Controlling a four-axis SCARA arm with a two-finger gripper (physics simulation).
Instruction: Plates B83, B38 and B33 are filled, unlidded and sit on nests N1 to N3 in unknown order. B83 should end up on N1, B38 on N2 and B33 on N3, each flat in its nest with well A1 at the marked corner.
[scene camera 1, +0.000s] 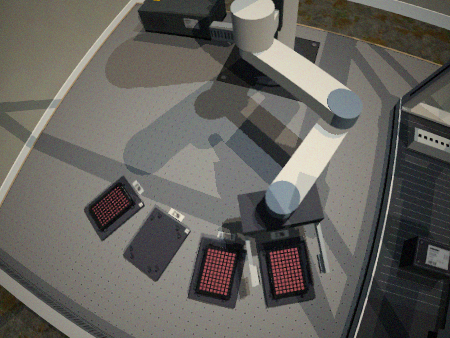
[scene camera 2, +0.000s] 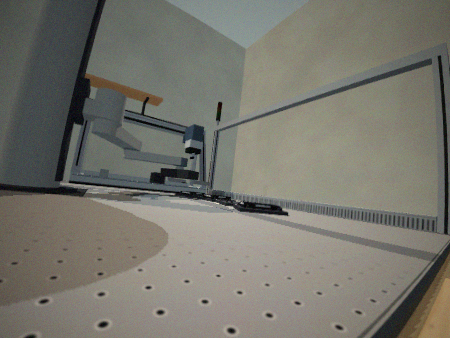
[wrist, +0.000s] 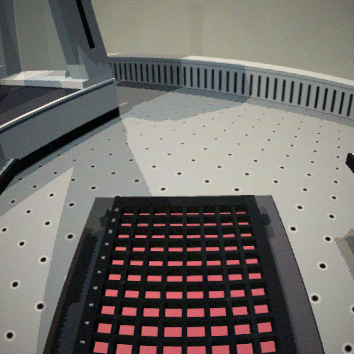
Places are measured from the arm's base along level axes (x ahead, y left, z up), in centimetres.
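Pixels of known places: gripper, fingertip midpoint: (scene camera 1: 291, 280) (wrist: 181, 138).
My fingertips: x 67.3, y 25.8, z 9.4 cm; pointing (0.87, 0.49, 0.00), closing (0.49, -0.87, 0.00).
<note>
Behind a point stands the place of what it marks.
My gripper (scene camera 1: 287, 259) (wrist: 181, 138) {x 67.3, y 25.8, z 9.4 cm} is open and empty, its fingers spread wide above nest N1 (scene camera 1: 290, 303) (wrist: 296, 300) at the right of the row. A black plate with red wells (scene camera 1: 285, 270) {x 65.2, y 24.3, z 3.4 cm} (wrist: 182, 280) {x 65.3, y 24.8, z 3.8 cm} lies in N1 and looks flat; its column numbers run up the left edge in the wrist view. A second filled plate (scene camera 1: 217, 271) {x 71.2, y 8.7, z 3.9 cm} lies on the OUT nest (scene camera 1: 212, 303) {x 79.4, y 10.2, z 1.3 cm}. Nest N2 (scene camera 1: 155, 242) {x 70.5, y -9.8, z 2.5 cm} is bare. A third filled plate (scene camera 1: 112, 207) {x 66.7, y -25.9, z 3.7 cm} lies on nest N3 (scene camera 1: 104, 234) {x 74.7, y -25.3, z 2.5 cm} at the far left. Plate names are not readable; A1 at N1 is hidden.
A dark box (scene camera 1: 182, 17) {x -3.4, y -34.7, z 11.3 cm} stands by the arm's base. A dark railed unit (scene camera 1: 410, 200) {x 38.3, y 51.4, z 6.2 cm} with a labelled box (scene camera 1: 430, 255) {x 53.1, y 55.5, z 13.3 cm} stands at the right. A slotted low wall (scene camera 2: 350, 216) {x 100.4, y -43.4, z 2.2 cm} (wrist: 215, 77) {x 100.4, y 38.3, z 3.4 cm} borders the table. The pale arm (scene camera 1: 310, 160) {x 43.4, y 21.1, z 20.6 cm} reaches over the table.
</note>
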